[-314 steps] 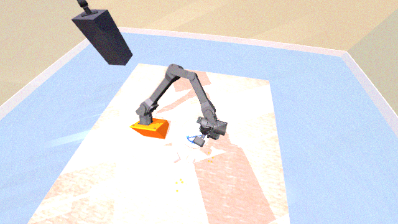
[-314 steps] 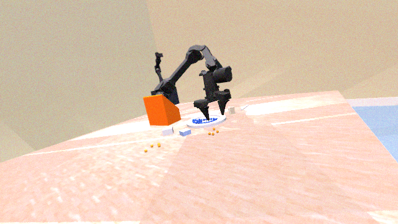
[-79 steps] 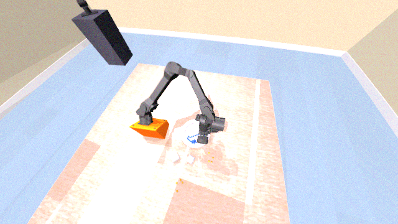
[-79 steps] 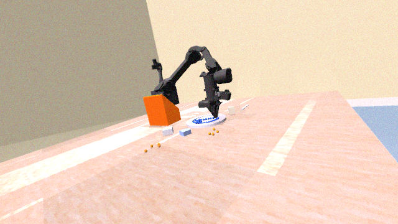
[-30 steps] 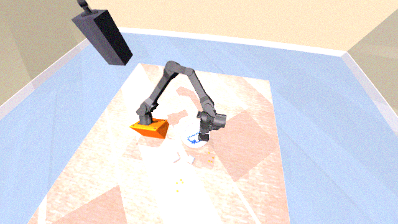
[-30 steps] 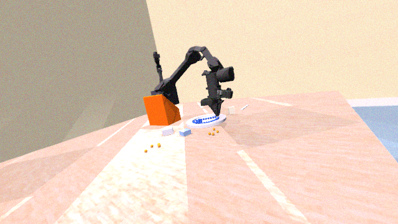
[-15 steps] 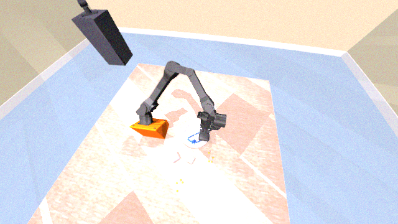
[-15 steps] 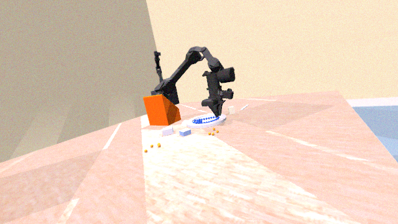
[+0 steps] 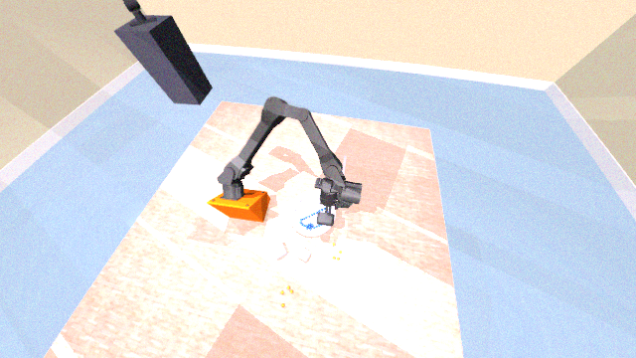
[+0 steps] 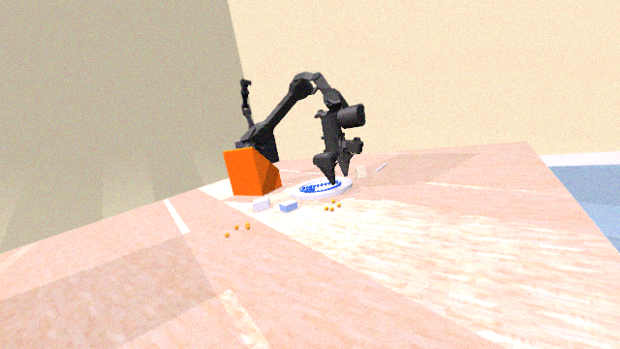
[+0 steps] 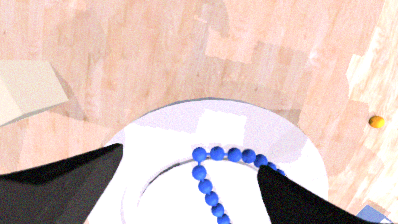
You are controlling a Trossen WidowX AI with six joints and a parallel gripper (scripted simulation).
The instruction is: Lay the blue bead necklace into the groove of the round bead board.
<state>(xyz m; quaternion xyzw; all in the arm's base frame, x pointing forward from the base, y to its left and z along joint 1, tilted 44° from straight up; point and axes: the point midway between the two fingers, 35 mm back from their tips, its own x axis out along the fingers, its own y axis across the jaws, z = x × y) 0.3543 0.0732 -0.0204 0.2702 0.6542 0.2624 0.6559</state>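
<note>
Right now my gripper tip is 6 cm past the round white bead board, 2 cm to the left of it and 1 cm above it. The rest, counted from my gripper tip: white stick 23 cm to the left, 6 cm ahead, 2 cm below; light blue cube 19 cm to the right, 6 cm behind, 1 cm below; beige cube 11 cm to the left, 3 cm ahead.
</note>
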